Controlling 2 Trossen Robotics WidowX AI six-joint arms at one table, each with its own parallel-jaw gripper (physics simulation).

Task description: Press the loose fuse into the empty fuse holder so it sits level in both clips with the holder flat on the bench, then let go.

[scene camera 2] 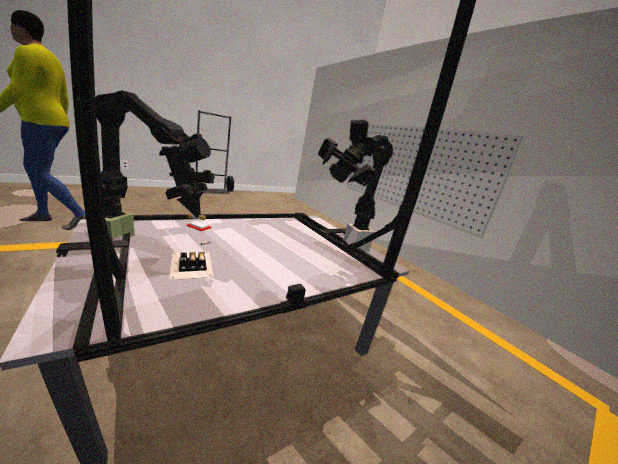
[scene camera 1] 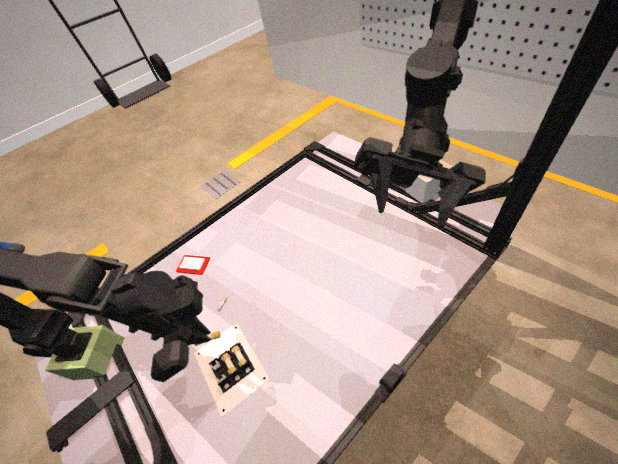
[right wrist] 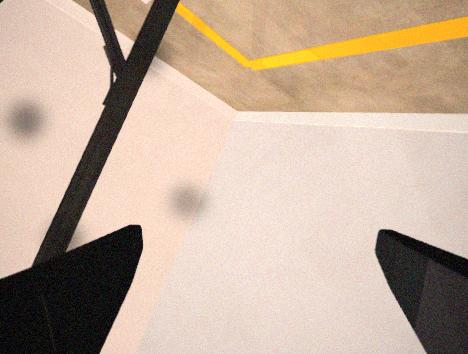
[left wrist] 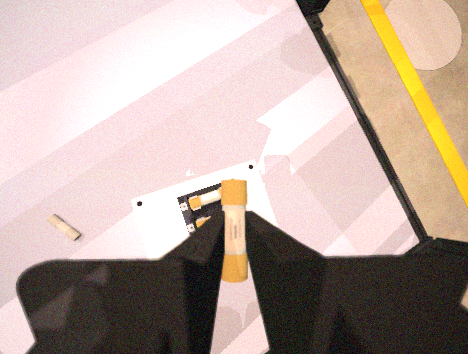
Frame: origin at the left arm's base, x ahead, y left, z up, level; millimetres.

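Seen in the pictures: left gripper, fingertip midpoint: (scene camera 2: 198,216) (scene camera 1: 209,337) (left wrist: 234,218); right gripper, fingertip midpoint: (scene camera 2: 336,171) (scene camera 1: 411,219) (right wrist: 259,238); left arm's base, link origin: (scene camera 2: 111,214) (scene camera 1: 74,346); right arm's base, link origin: (scene camera 2: 360,227).
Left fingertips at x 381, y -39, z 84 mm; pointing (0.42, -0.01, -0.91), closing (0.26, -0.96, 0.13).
Observation:
Pixels of each thing's middle, then the offset from my left fingertips to it. "*": a spot on its surface instead.
- loose fuse, body centre: (left wrist: 234,227) (scene camera 1: 207,338) (scene camera 2: 196,217) dx -5, dy -1, dz -1 mm
- black fuse holder block, body centre: (left wrist: 211,223) (scene camera 1: 227,363) (scene camera 2: 191,259) dx -20, dy -4, dz -154 mm
- small pale cylinder, body centre: (left wrist: 64,227) (scene camera 1: 222,303) (scene camera 2: 205,242) dx -67, dy +160, dz -166 mm
- red-edged white tile, body centre: (scene camera 1: 192,264) (scene camera 2: 198,225) dx -186, dy +303, dz -165 mm
- small black block, surface spot: (scene camera 1: 392,376) (scene camera 2: 297,287) * dx +348, dy -63, dz -117 mm
The loose fuse (scene camera 1: 215,335) (scene camera 2: 202,217) (left wrist: 234,232), a pale tube with two brass-coloured end caps, is between the fingers of my left gripper (scene camera 1: 209,338) (scene camera 2: 198,215) (left wrist: 234,218), which is shut on it and holds it above the table. The black fuse holder block (scene camera 1: 232,367) (scene camera 2: 193,262) (left wrist: 187,215) sits on a cream plate (scene camera 1: 223,401) (scene camera 2: 175,273) (left wrist: 157,192) lying on the bench. Two of its places carry fuses; the one at the left in scene camera 1 is empty. The left fingers hide part of the holder in the left wrist view. My right gripper (scene camera 1: 412,217) (right wrist: 259,238) is open and empty, high over the far right side.
A small pale cylinder (scene camera 1: 222,303) (scene camera 2: 205,243) (left wrist: 64,227) lies on the table beyond the plate. A red-edged white tile (scene camera 1: 193,264) (scene camera 2: 199,226) lies farther back. A black frame rail edges the table, with a small black block (scene camera 1: 392,376) (scene camera 2: 296,293) on it.

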